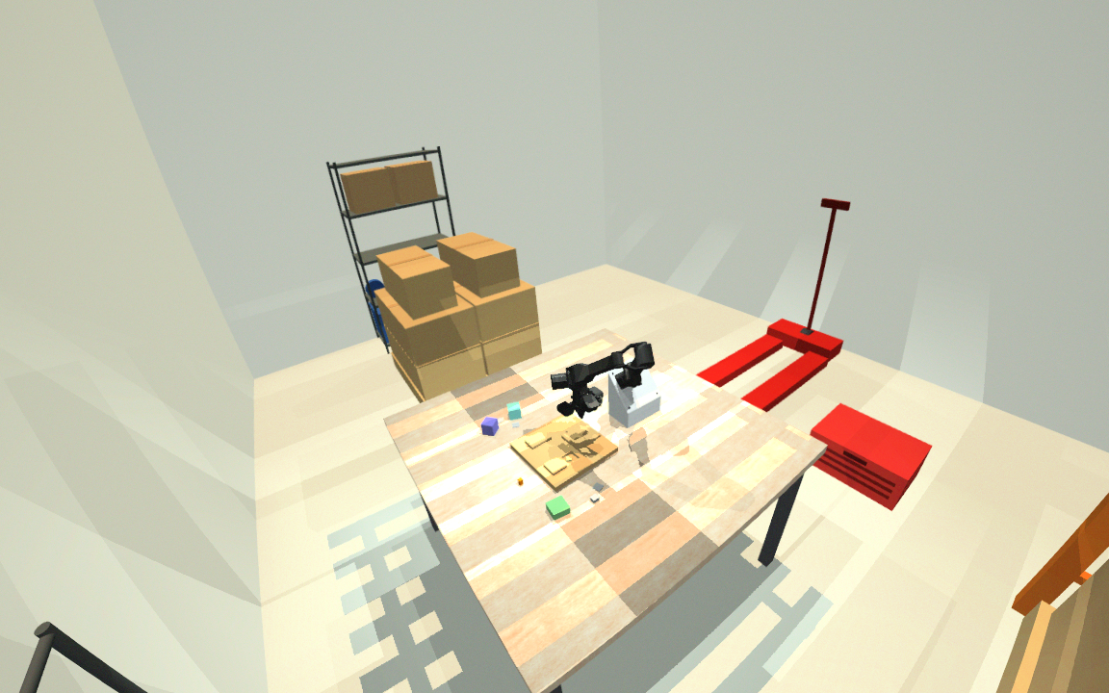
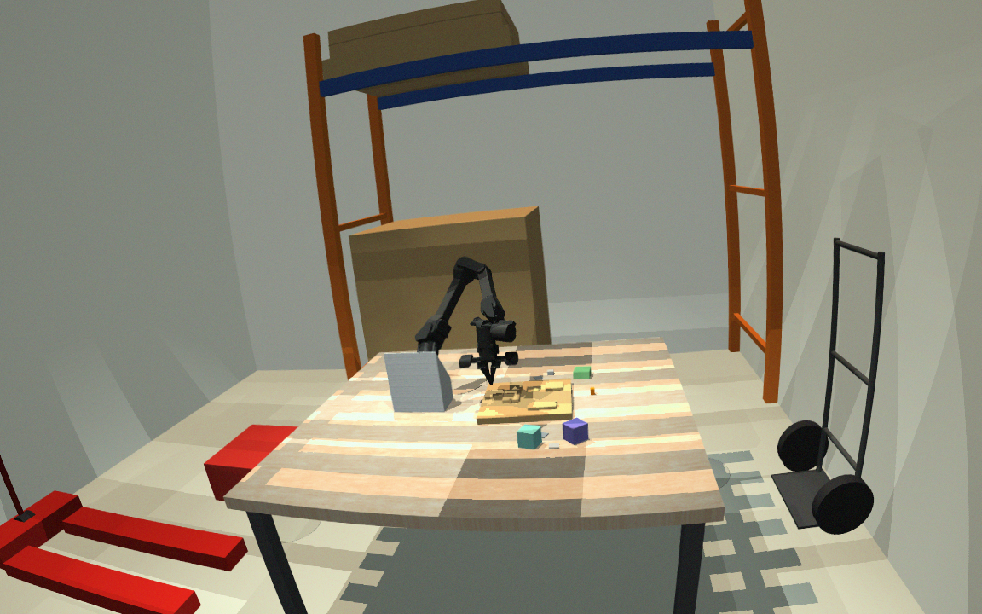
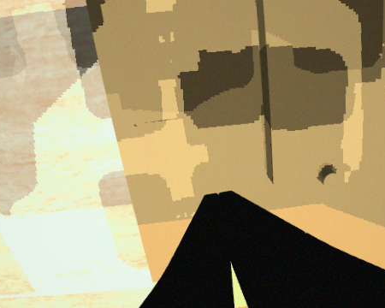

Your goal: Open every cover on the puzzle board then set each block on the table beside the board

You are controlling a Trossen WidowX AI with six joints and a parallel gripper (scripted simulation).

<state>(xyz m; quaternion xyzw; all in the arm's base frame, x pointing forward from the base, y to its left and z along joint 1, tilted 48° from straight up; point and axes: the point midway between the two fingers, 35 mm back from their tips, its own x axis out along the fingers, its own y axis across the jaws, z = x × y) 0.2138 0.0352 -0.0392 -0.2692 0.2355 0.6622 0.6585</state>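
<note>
Right now the wooden puzzle board is 10 cm ahead of my gripper tip, 6 cm below it and 2 cm to the left of it. The rest, counted from my gripper tip: teal cube: 28 cm to the right, 15 cm ahead, 6 cm below; then tiny orange piece: 33 cm ahead, 7 cm to the left, 7 cm below; then small grey piece: 29 cm to the left, 17 cm ahead, 7 cm below.
</note>
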